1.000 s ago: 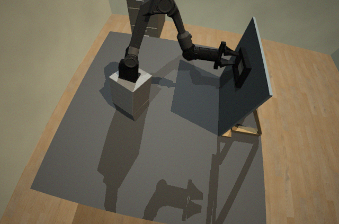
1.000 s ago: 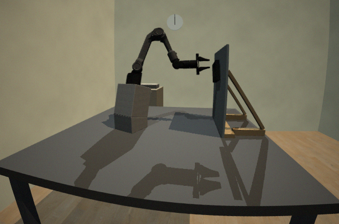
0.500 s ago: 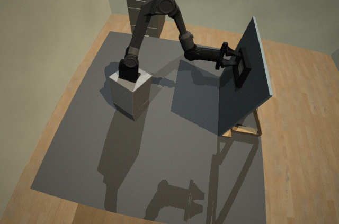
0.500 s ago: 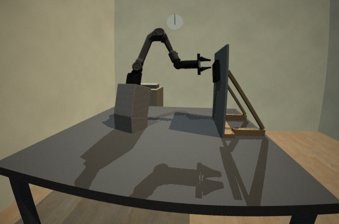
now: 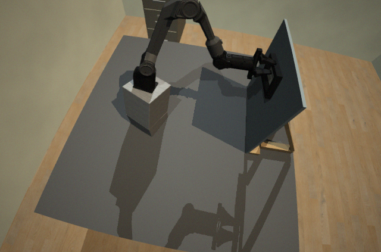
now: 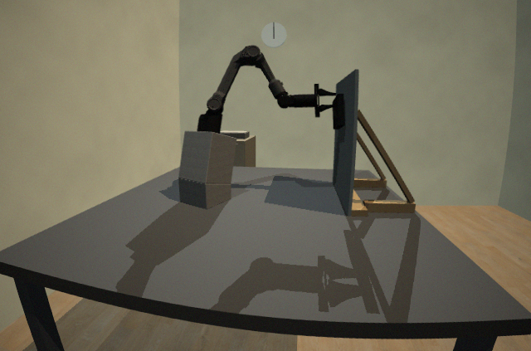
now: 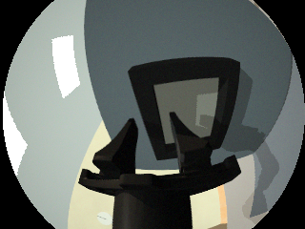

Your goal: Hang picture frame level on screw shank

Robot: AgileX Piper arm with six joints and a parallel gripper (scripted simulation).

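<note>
Right now the black picture frame is 60 mm below my hand, 20 mm ahead of it and 10 mm to the left of it. Round my hand: upright board 170 mm below, 40 mm ahead.
</note>
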